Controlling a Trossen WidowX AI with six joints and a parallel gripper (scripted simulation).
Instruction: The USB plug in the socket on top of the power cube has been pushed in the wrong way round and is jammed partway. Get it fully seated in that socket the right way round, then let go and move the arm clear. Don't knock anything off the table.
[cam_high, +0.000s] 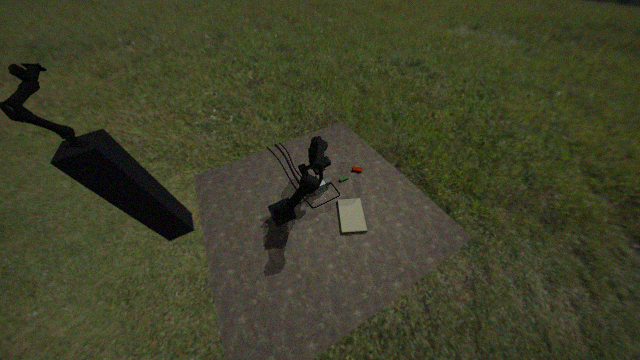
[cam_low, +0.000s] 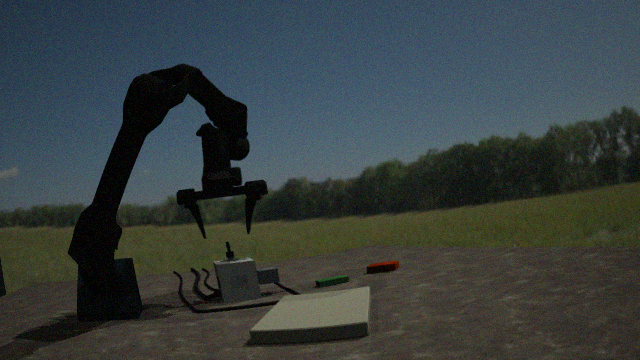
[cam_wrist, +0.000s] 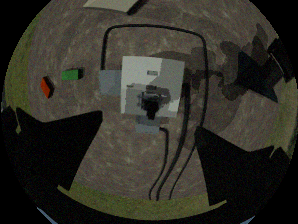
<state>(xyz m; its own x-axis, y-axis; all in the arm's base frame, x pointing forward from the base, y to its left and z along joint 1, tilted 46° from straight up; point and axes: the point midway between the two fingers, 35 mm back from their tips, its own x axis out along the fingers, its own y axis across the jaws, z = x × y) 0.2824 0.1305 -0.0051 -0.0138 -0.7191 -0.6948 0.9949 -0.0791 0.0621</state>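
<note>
Now: gripper tip 3 cm above the dark USB plug. Round my gripper tip: green piece (19 cm ahead, 4 cm to the right, 12 cm below); flat pale slab (7 cm ahead, 30 cm to the right, 11 cm below); orange piece (32 cm ahead, 2 cm to the right, 12 cm below).
</note>
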